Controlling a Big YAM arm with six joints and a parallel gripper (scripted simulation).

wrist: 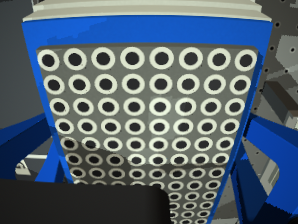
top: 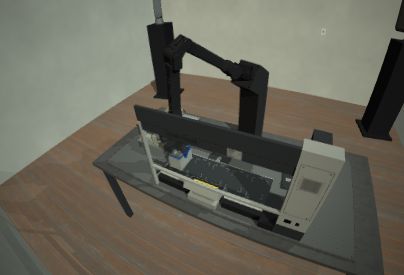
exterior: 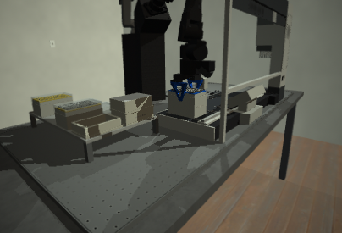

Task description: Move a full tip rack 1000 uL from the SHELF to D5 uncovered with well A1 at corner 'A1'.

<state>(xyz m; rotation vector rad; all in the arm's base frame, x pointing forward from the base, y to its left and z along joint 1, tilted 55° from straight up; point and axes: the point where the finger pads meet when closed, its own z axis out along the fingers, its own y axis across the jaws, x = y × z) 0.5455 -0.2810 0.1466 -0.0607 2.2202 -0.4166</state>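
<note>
Right now the tip rack is 1 cm ahead of my hand. Round my hand: shelf label: 28 cm behind, 7 cm to the right, 12 cm below; then gantry post: 17 cm ahead, 9 cm to the right, 12 cm above; then pale block: 12 cm behind, 19 cm to the right.
</note>
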